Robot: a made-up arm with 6 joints.
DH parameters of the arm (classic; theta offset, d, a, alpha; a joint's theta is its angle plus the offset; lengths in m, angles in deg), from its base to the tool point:
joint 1: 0 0.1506 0 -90
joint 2: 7.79 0 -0.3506 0
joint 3: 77.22 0 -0.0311 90
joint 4: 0 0.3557 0 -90
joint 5: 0 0 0.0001 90
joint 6: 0 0.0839 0 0
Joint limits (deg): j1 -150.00..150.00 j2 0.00..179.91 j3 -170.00..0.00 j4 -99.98..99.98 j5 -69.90..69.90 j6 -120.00..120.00
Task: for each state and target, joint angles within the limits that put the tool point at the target. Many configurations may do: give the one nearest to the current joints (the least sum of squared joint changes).
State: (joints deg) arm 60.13 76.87 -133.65 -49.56 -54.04 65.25
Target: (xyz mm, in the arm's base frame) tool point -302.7 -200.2 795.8
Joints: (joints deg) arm 43.40 45.69 -141.38 -52.57 -69.84 65.25
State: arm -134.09 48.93 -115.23 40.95 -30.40 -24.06
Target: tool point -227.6 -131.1 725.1
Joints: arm -143.62 65.65 -85.96 44.23 -30.29 -24.06
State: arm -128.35 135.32 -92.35 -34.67 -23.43 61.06
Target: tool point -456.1 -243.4 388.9
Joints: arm -150.00 97.45 -77.42 -44.67 16.95 61.06
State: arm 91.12 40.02 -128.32 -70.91 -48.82 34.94
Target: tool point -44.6 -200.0 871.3
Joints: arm 92.63 51.36 -131.85 -69.70 -43.14 34.94
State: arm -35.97 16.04 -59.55 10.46 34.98 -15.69
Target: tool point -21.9 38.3 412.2
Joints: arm -5.81 0.00 -34.46 27.08 69.90 -15.69
